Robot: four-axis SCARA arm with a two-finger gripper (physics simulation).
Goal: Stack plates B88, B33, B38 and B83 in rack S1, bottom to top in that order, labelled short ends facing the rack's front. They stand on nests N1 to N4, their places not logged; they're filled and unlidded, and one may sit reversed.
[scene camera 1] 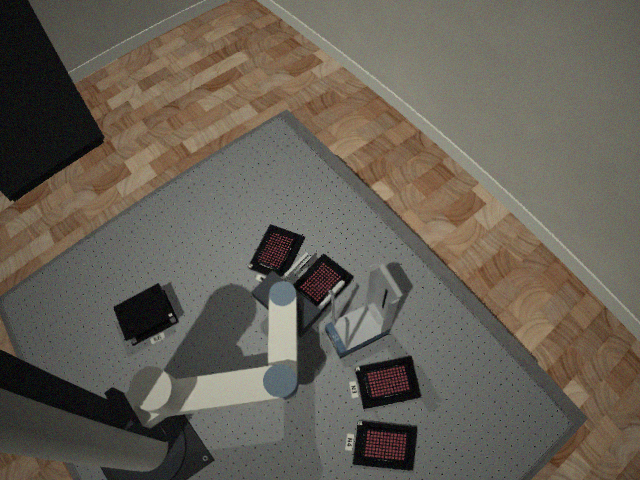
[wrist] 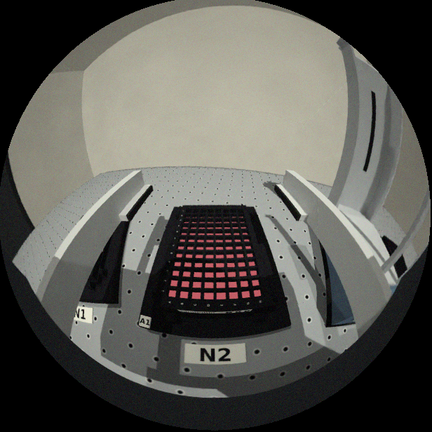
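Seen in the pictures: gripper, fingertip midpoint: [scene camera 1: 325, 268]; arm's base, origin of the base link: [scene camera 1: 146, 446].
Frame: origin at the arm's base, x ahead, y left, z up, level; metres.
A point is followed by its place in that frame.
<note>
A dark plate with pink-red wells [scene camera 1: 320, 279] @(x 0.708, y 0.095, z 0.034 m) [wrist: 215, 260] sits on nest N2; its end label is too edge-on to read. My gripper [scene camera 1: 328, 269] @(x 0.726, y 0.094, z 0.092 m) [wrist: 213, 176] is open and empty, its fingers along the two long sides of that plate, apart from it; their exact height is unclear. Similar filled plates stand on N1 [scene camera 1: 277, 249] @(x 0.666, y 0.259, z 0.033 m), N3 [scene camera 1: 388, 380] @(x 0.665, y -0.266, z 0.039 m) and N4 [scene camera 1: 385, 445] @(x 0.543, y -0.400, z 0.038 m); their plate numbers are not legible. Rack S1 [scene camera 1: 336, 339] @(x 0.624, y -0.087, z 0.062 m) [wrist: 370, 150] has a blue front edge, a bare pale floor, a tall slotted back panel and thin posts.
The N1 plate and nest [wrist: 102, 280] are close outside the left finger in the wrist view, and the rack is close outside the right finger. A black block [scene camera 1: 144, 312] @(x 0.219, y 0.319, z 0.073 m) stands left on the perforated table [scene camera 1: 206, 248] @(x 0.491, y 0.416, z 0.013 m). The arm [scene camera 1: 282, 330] @(x 0.506, y -0.019, z 0.205 m) reaches over the middle.
</note>
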